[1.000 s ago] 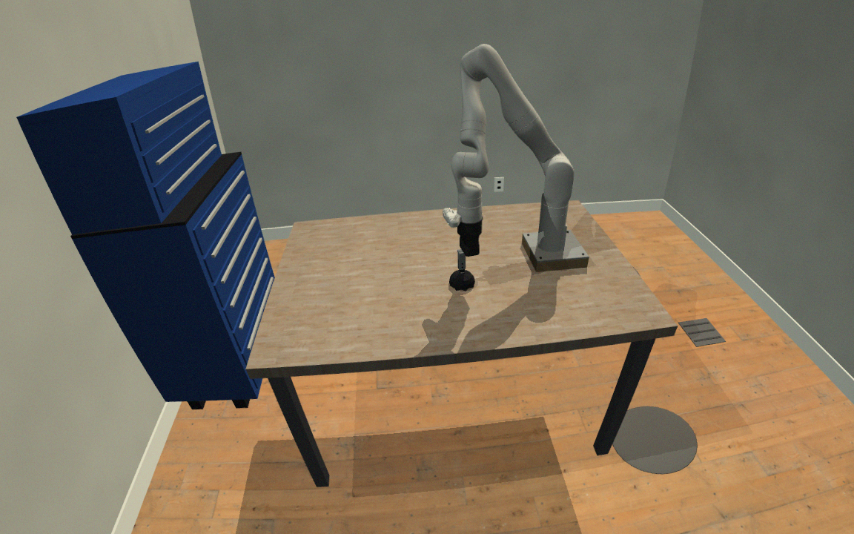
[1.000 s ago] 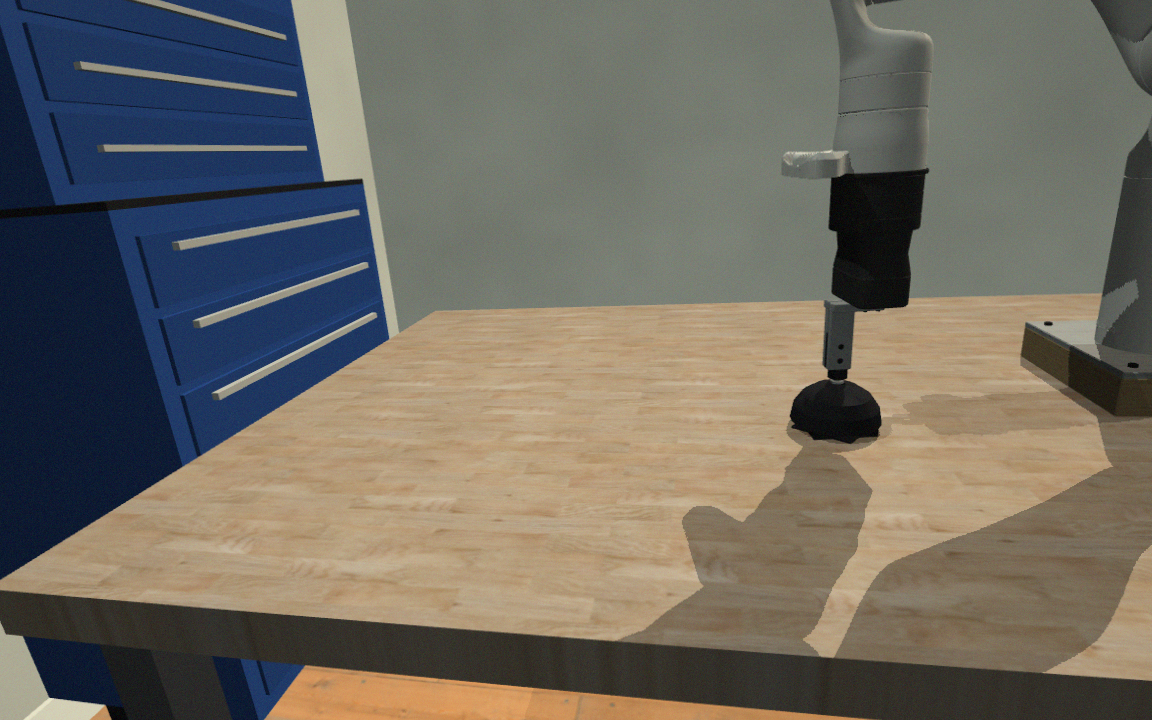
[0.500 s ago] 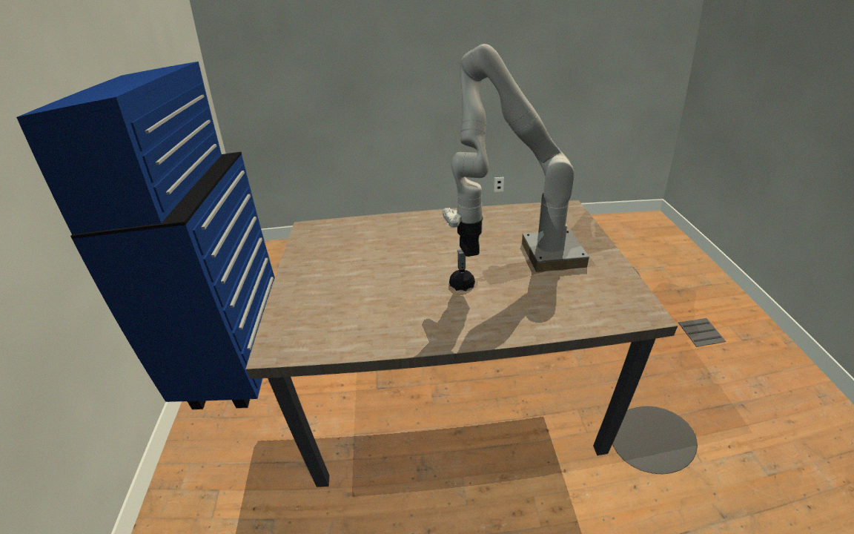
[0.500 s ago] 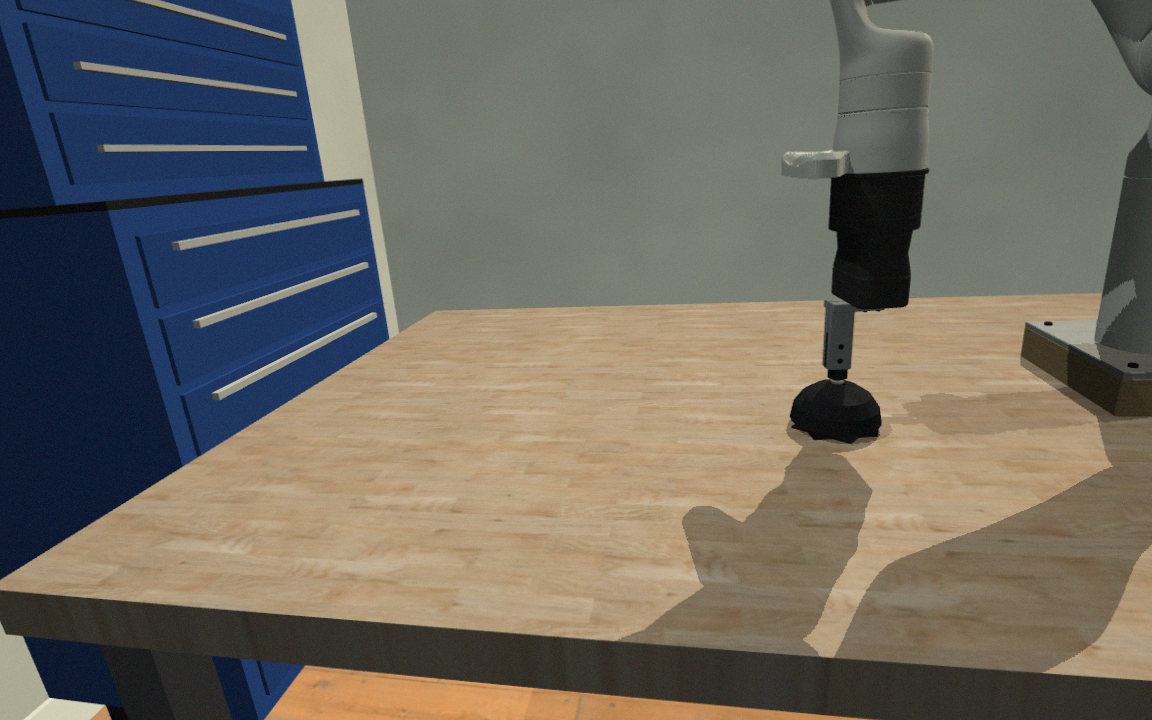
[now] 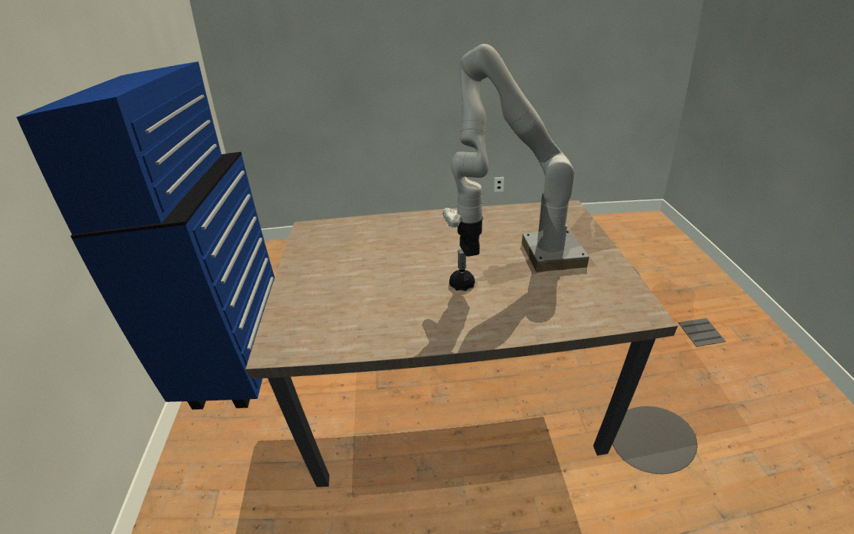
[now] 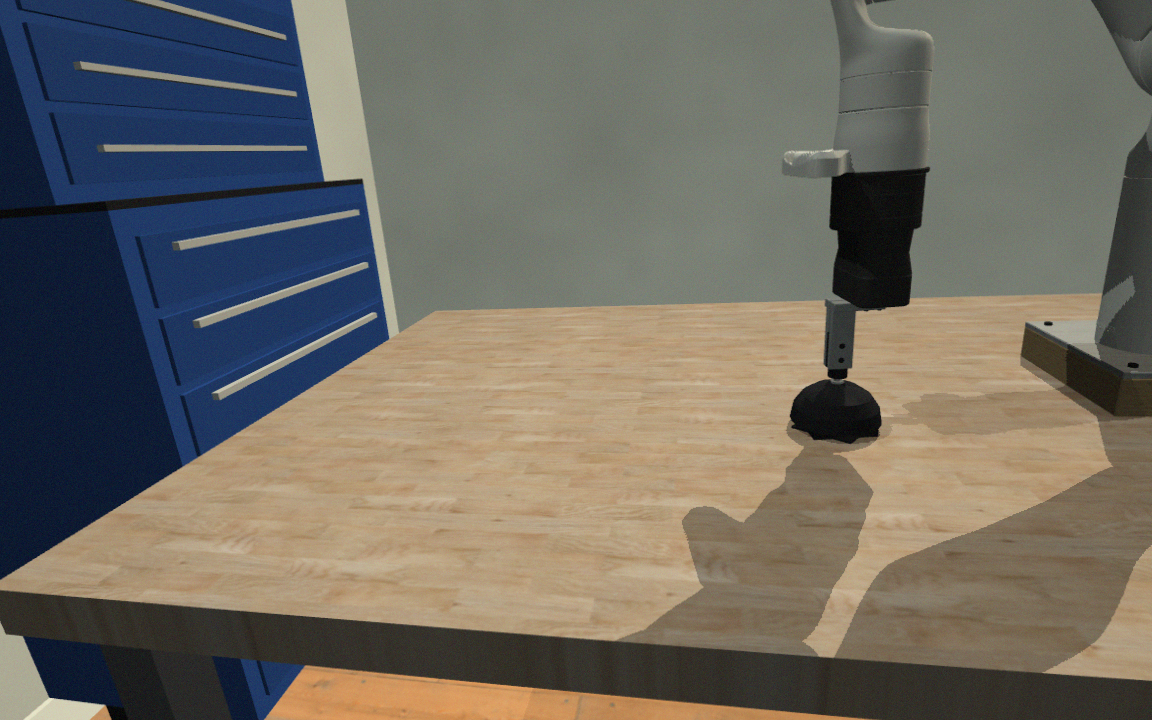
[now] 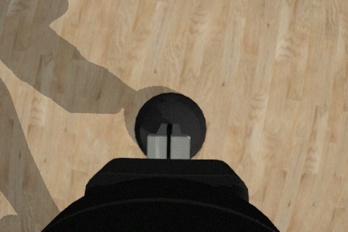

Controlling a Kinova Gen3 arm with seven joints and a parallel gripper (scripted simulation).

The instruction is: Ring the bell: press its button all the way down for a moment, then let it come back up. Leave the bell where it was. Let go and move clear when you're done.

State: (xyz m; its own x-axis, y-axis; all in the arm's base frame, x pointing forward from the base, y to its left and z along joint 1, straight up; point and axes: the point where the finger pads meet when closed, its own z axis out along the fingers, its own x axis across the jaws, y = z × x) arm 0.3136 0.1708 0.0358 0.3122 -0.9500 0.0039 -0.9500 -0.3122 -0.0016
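The bell button lies 3 cm below my hand. The rest, counted from my hand: black dome bell: 4 cm below.
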